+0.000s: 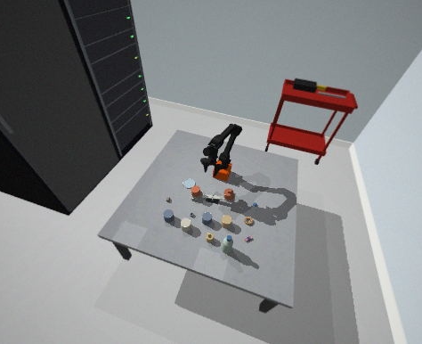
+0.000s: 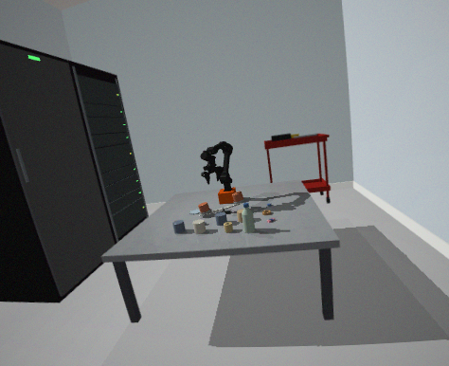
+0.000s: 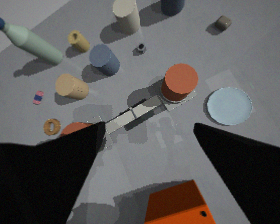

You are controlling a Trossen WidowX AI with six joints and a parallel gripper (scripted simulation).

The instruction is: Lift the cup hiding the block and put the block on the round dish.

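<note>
My gripper tip is 160 mm above the orange cup, 90 mm short of it and 80 mm to the left of it. Round my gripper tip: nut: 250 mm ahead, 220 mm below; pale blue round dish: 220 mm below, 190 mm to the right; grey block: 180 mm below, 80 mm ahead, 60 mm to the right.
</note>
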